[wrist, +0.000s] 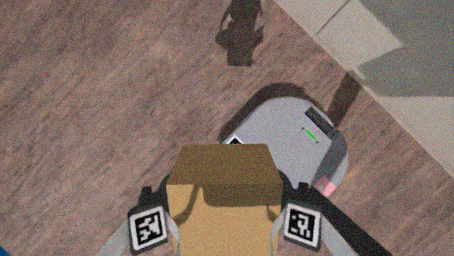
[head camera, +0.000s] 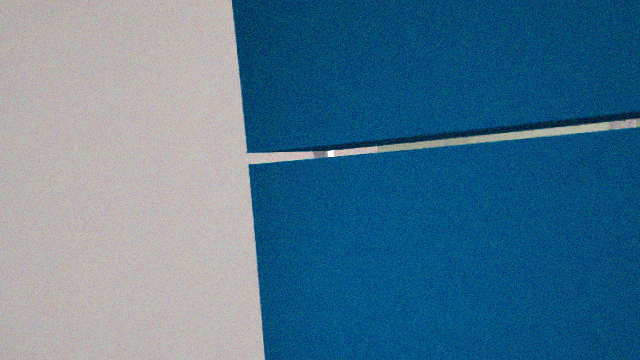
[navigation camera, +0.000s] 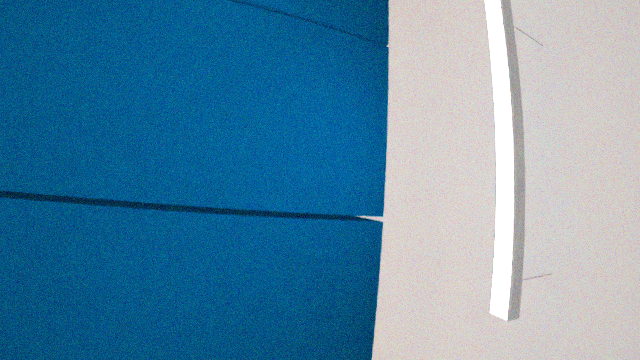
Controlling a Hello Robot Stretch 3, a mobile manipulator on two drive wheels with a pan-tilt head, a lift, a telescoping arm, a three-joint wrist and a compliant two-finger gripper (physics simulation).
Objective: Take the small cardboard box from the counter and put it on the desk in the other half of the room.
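Frame: origin at the robot's base, x ahead, y left, z up, level; metres.
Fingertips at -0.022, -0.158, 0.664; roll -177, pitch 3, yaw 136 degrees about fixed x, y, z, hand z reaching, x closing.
A point is followed by its place in that frame, as x, y, z.
The small cardboard box (wrist: 224, 200) @(-0.032, -0.165, 0.722) is held between the two fingers of my gripper (wrist: 225, 188) @(-0.022, -0.158, 0.664) at the lower middle of the wrist view. The gripper is shut on the box, with a finger pressed against each side. Box and gripper hang above my own base (wrist: 280, 130) @(-0.136, -0.073, 0.160), which stands on the wooden floor. The counter and the desk cannot be made out in these views.
Large blue panels (head camera: 440, 250) @(0.969, 0.179, 1.509) (navigation camera: 200, 125) @(0.969, 0.305, 1.056) stand beside a pale surface (head camera: 120, 180) @(1.148, -0.001, 2.437) (navigation camera: 440, 175) @(1.115, 0.258, 2.437), with narrow gaps between them. A long white bar (navigation camera: 504, 150) @(0.506, 0.259, 2.078) runs along the pale surface. Pale structures (wrist: 420, 117) @(-0.415, 0.156, 0.225) border the wooden floor (wrist: 100, 100) @(0.244, -0.610, 0.001) at the upper right.
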